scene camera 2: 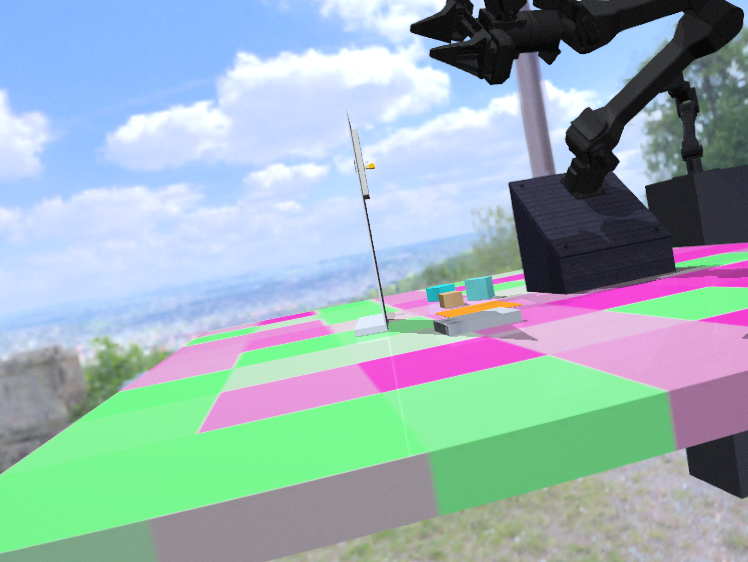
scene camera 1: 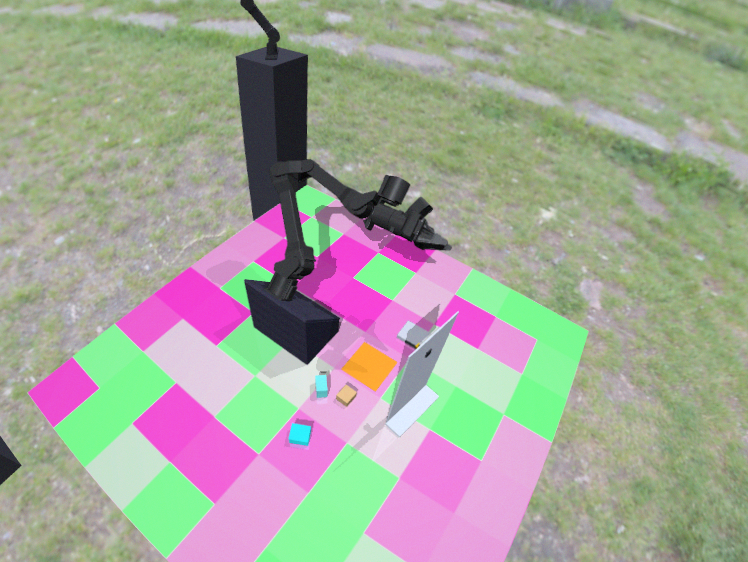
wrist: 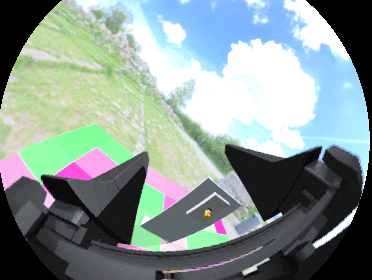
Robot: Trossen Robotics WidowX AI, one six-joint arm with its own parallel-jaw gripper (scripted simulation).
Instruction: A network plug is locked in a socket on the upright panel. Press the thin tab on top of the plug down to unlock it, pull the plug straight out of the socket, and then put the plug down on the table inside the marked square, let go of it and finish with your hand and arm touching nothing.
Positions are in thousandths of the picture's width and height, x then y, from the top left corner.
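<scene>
Scene camera 1 has the gripper in its picture, in scene camera 1 (601,439); the gripper is visible too in scene camera 2 (561,72), and the wrist view shows the gripper as well, in the wrist view (507,545).
</scene>
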